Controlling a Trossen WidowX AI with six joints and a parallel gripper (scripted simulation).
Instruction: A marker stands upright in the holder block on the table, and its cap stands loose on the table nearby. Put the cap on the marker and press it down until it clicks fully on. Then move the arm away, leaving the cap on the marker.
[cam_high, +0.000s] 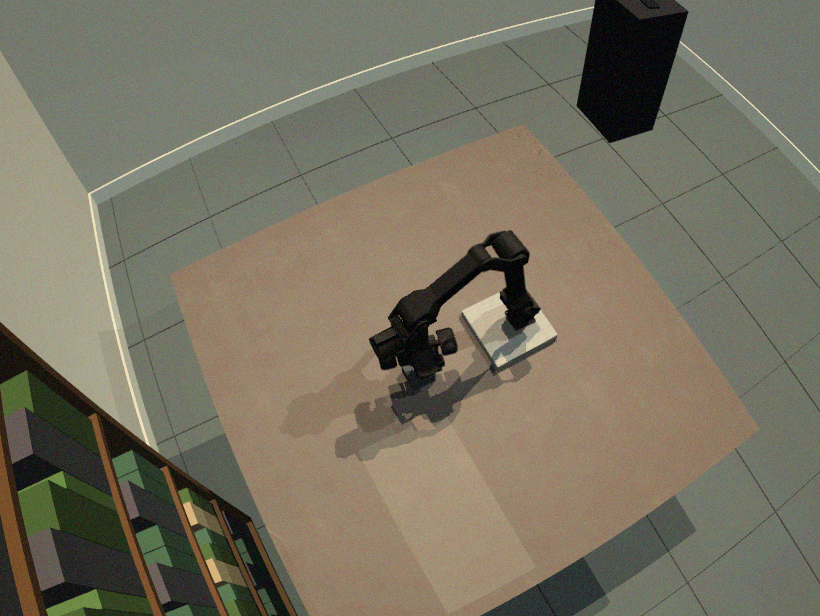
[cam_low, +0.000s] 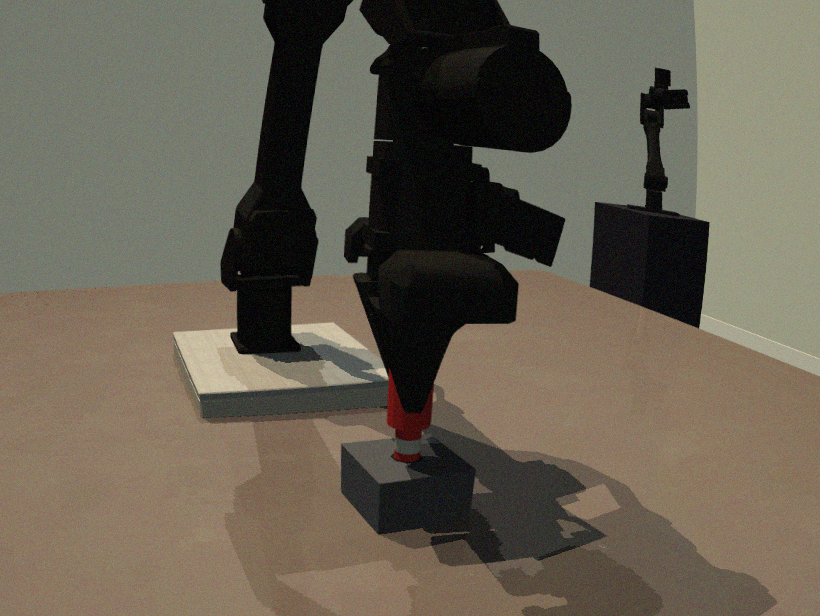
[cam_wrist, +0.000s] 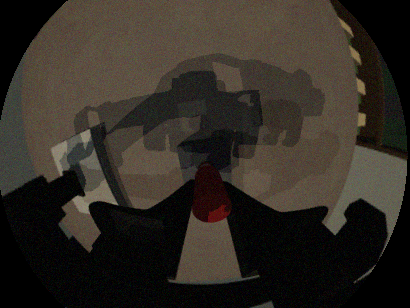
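Now: gripper tip 10 mm below the red cap. Also, from my gripper tip: dark grey holder block 60 mm below.
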